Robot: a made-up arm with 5 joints. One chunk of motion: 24 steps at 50 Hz.
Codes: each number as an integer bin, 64 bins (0 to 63) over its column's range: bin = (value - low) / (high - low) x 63, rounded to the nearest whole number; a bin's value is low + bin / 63 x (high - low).
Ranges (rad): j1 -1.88..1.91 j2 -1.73..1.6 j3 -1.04..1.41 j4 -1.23..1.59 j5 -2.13..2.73
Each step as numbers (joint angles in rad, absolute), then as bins.
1 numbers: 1.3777 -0.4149 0.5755 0.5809 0.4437
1 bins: 54 25 42 40 33
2 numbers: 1.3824 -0.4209 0.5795 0.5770 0.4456
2 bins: 54 25 42 40 33
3 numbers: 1.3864 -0.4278 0.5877 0.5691 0.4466
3 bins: 54 25 42 40 33
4 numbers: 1.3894 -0.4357 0.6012 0.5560 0.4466
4 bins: 54 24 42 40 33
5 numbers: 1.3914 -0.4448 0.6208 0.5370 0.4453
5 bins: 54 24 43 39 33
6 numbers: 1.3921 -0.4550 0.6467 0.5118 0.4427
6 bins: 54 24 43 39 33
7 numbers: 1.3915 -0.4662 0.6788 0.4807 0.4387
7 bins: 54 24 44 38 33
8 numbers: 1.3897 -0.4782 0.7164 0.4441 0.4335
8 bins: 54 24 45 37 33
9 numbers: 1.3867 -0.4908 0.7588 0.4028 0.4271
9 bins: 54 23 46 36 33
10 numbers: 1.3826 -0.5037 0.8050 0.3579 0.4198
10 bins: 54 23 47 35 33
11 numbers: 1.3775 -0.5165 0.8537 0.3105 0.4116
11 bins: 54 23 49 34 33
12 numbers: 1.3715 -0.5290 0.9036 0.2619 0.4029
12 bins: 54 23 50 33 33
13 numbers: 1.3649 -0.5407 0.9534 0.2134 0.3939
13 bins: 54 23 51 32 33
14 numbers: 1.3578 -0.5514 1.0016 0.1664 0.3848
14 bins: 54 22 52 31 33
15 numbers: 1.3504 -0.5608 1.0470 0.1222 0.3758
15 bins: 54 22 54 30 32
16 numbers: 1.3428 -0.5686 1.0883 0.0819 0.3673
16 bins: 54 22 55 29 32
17 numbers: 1.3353 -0.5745 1.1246 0.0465 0.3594
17 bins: 53 22 56 29 32
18 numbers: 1.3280 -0.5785 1.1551 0.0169 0.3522
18 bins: 53 22 56 28 32
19 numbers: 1.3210 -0.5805 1.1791 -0.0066 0.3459
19 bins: 53 22 57 27 32
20 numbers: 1.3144 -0.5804 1.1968 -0.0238 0.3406
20 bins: 53 22 58 27 32
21 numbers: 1.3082 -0.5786 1.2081 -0.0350 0.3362
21 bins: 53 22 58 27 32
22 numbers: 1.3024 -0.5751 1.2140 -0.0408 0.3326
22 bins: 53 22 58 27 32
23 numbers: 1.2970 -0.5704 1.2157 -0.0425 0.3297
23 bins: 53 22 58 27 32
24 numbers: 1.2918 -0.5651 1.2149 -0.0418 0.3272
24 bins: 53 22 58 27 32
